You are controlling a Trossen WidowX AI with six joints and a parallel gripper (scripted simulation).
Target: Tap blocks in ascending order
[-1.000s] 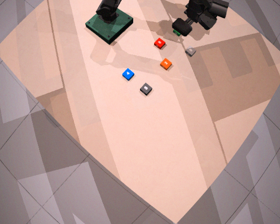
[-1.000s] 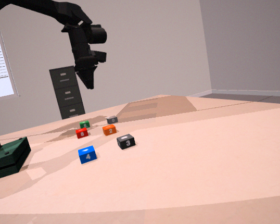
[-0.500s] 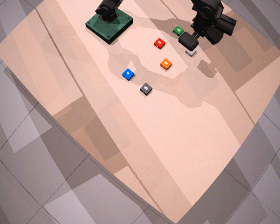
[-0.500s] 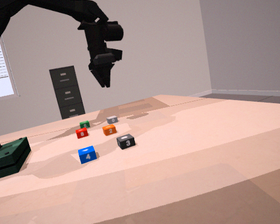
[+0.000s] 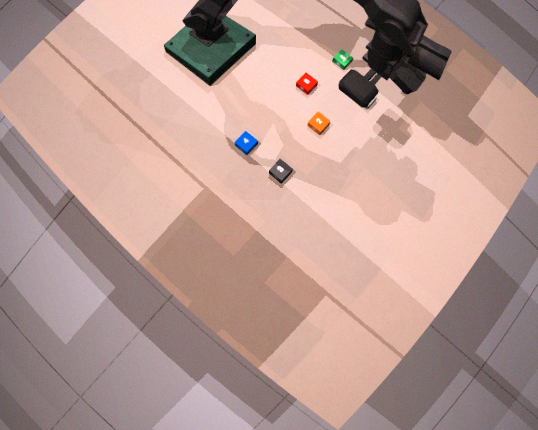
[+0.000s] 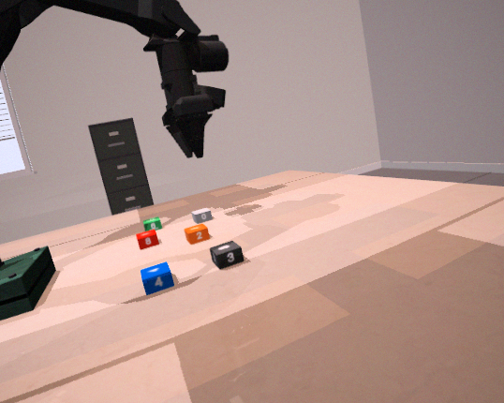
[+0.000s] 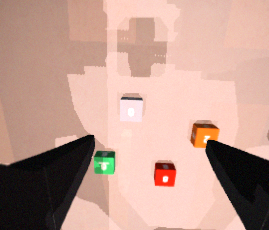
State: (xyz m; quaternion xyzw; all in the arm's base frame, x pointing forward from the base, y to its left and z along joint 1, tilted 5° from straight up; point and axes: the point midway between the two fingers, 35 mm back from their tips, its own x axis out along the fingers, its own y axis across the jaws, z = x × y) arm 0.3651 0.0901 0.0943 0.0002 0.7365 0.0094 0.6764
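Now: gripper tip 1 cm past the grey block, 2 cm to the right of it and 12 cm above it. Also, from my gripper tip: orange block (4 cm behind, 10 cm to the right, 12 cm below); red block (12 cm behind, 4 cm to the right, 12 cm below); green block (10 cm behind, 6 cm to the left, 12 cm below).
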